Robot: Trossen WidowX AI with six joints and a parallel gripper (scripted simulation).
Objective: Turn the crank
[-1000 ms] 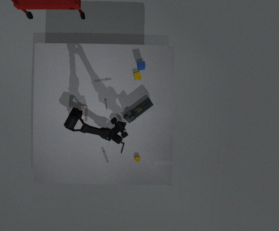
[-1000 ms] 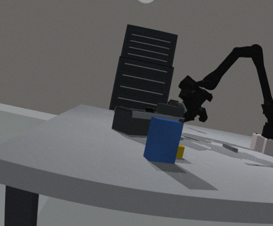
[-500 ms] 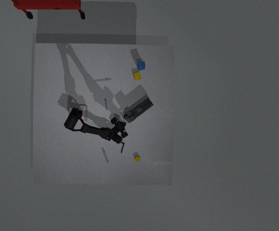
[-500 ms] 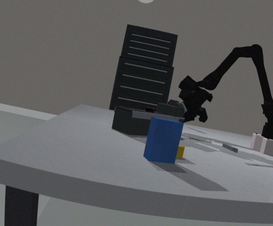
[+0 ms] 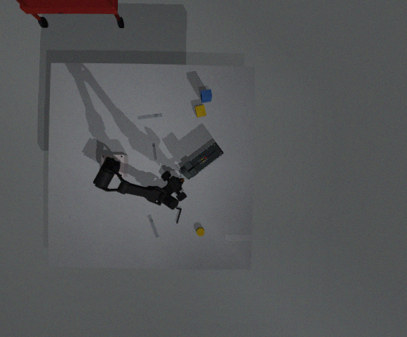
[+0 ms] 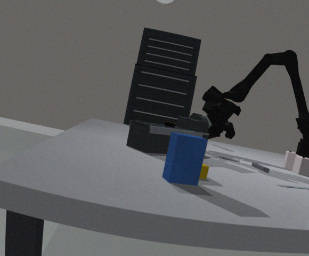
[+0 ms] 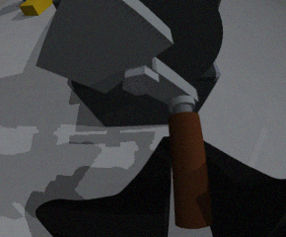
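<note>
Now: gripper tip 10 mm past the brown crank handle, 10 mm to the left of it and 30 mm below it. Round my gripper tip: red pointer (120 mm ahead, 150 mm to the left, 40 mm above); then black hex key (210 mm to the right, 40 mm below); then yellow block (40 mm ahead, 430 mm to the left, 30 mm below).
</note>
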